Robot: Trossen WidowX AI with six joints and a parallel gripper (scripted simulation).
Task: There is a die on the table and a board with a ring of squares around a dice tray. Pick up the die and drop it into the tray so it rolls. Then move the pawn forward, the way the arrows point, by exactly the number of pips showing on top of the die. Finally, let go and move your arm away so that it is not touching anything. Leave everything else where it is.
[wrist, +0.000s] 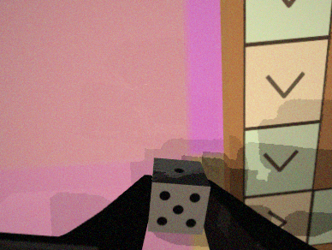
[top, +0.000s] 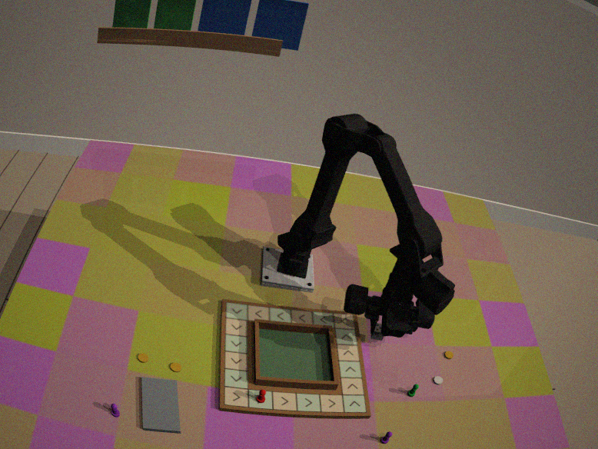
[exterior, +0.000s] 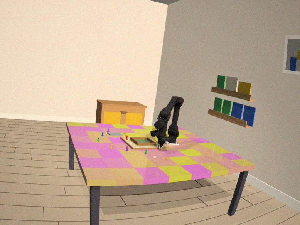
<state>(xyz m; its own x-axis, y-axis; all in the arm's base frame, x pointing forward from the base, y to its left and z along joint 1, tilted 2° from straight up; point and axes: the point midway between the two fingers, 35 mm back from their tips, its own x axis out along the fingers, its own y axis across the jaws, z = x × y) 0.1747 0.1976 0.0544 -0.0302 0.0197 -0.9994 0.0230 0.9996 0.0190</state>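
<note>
Right now my gripper tip is 220 mm short of the red pawn and 210 mm to the left of it. The rest, counted from my gripper tip: white disc (150 mm to the left, 90 mm ahead, 30 mm below); then green dice tray (160 mm to the right, 90 mm ahead, 20 mm below); then white die (right at my gripper tip).
</note>
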